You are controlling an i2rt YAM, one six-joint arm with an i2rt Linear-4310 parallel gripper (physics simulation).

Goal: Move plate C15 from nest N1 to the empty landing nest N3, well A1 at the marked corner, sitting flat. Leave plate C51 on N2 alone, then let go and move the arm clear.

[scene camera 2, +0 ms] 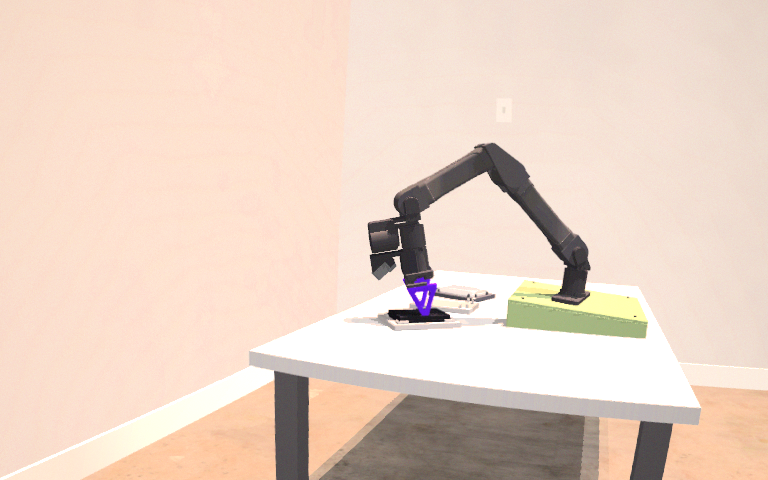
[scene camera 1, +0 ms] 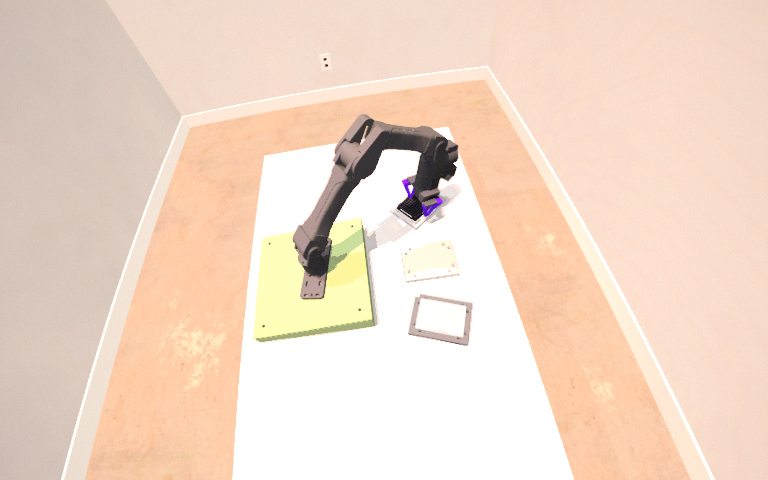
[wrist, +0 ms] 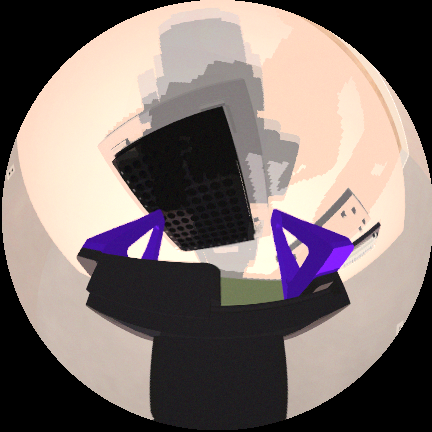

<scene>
The gripper is open and touches a black perforated plate.
</scene>
